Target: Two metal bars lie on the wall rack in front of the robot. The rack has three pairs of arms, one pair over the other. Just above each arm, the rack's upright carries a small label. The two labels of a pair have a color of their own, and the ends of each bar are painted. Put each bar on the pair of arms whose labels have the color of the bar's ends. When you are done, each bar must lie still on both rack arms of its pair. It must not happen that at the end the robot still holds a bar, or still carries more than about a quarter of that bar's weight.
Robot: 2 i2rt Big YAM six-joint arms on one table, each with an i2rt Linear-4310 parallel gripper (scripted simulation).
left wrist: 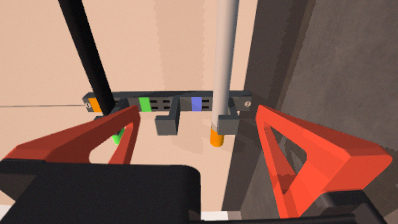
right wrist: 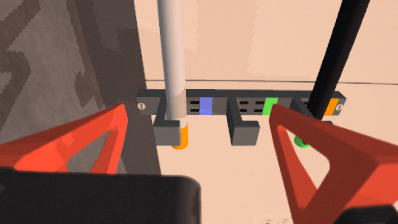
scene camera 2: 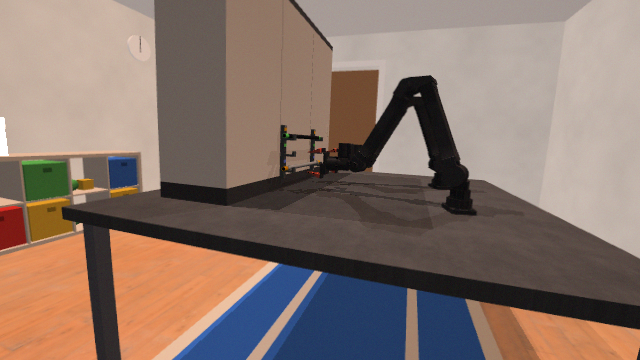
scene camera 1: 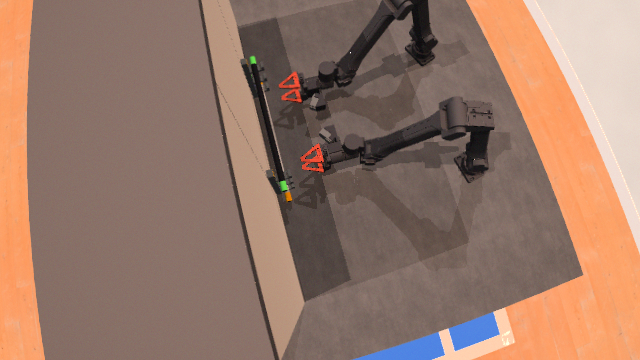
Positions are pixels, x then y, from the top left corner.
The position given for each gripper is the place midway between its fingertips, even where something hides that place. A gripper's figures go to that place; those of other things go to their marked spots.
Labels:
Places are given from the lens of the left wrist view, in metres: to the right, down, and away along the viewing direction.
left gripper (left wrist: 198, 111): 0.00, 0.00, 0.13
beige wall unit (left wrist: 138, 52): -0.08, -0.08, 0.21

